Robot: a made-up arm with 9 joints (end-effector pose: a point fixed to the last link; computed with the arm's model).
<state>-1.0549 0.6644 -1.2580 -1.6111 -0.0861 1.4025 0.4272 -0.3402 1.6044</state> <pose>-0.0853 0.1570 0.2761 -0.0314 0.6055 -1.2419</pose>
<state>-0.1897 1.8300 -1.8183 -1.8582 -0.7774 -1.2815 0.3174 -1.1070 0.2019</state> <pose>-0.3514 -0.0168 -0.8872 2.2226 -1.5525 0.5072</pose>
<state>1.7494 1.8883 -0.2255 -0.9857 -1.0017 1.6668 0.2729 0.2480 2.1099</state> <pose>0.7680 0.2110 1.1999 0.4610 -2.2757 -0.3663</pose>
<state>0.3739 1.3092 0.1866 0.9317 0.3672 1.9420 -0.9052 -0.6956 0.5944</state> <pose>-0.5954 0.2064 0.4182 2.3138 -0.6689 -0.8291</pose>
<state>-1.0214 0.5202 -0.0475 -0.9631 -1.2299 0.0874 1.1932 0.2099 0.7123</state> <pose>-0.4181 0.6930 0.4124 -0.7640 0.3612 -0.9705</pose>
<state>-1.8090 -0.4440 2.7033 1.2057 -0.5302 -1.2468 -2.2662 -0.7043 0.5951</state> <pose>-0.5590 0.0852 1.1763 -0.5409 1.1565 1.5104</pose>
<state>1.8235 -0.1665 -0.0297 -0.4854 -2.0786 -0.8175 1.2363 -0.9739 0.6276</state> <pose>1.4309 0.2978 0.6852 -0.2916 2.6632 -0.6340</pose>
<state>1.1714 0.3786 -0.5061 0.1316 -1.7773 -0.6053 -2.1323 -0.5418 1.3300</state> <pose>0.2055 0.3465 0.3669 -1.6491 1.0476 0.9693</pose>
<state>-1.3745 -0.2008 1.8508 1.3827 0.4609 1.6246 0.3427 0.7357 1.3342</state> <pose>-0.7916 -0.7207 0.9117 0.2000 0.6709 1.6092</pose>
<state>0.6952 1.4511 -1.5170 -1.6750 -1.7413 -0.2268 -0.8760 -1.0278 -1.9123</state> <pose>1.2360 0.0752 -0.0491 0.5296 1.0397 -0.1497</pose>
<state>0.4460 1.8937 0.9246 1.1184 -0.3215 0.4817 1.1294 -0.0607 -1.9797</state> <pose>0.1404 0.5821 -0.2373 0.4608 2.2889 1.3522</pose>
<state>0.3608 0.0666 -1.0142 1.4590 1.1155 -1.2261 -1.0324 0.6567 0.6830</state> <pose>-0.2502 0.2278 0.1686 -1.4673 -1.0277 -0.9321</pose>
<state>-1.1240 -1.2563 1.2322 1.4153 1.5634 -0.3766 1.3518 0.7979 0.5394</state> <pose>-0.9660 -0.4353 1.2506 -1.4442 0.1938 0.9667</pose>
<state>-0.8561 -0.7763 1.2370 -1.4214 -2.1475 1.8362 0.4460 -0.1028 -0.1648</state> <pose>0.0390 0.1703 -0.3509 1.0703 -2.2848 -0.2848</pose>
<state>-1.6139 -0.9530 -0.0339 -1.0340 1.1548 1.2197 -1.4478 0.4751 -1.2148</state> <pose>-0.1764 -0.1740 -0.1545 1.8371 -0.6601 -0.6765</pose>
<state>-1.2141 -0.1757 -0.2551 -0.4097 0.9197 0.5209 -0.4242 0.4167 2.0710</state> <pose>0.4324 -0.0693 0.1800 0.7780 1.9583 -2.3092</pose>
